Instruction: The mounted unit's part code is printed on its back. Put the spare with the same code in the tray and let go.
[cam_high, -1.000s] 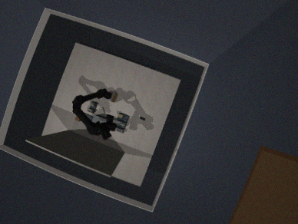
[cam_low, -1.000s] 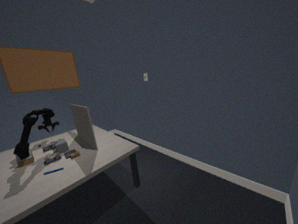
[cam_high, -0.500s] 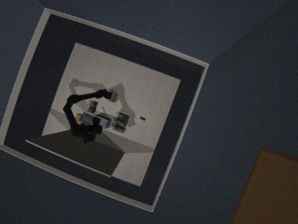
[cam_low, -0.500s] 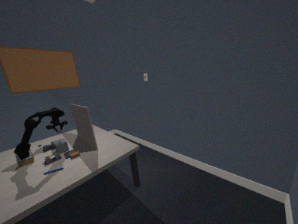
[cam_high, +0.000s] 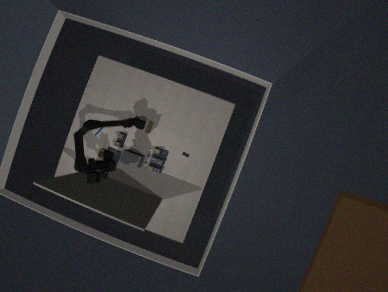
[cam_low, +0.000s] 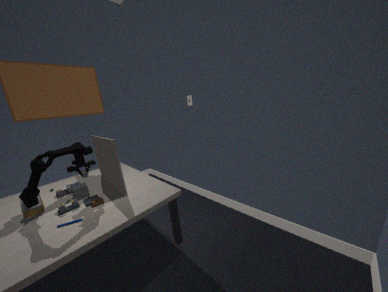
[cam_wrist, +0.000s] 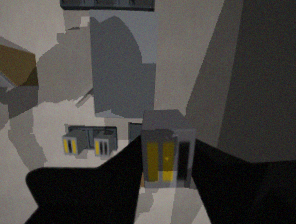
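Now: gripper tip 20 mm past the grey-blue tray, 110 mm to the left of it and 180 mm above it. The rest, counted from my gripper tip: blue marker pen (200 mm behind, 290 mm to the right, 170 mm below); then grey spare block (20 mm above); then pale panel (200 mm ahead, 60 mm to the left, 40 mm above).
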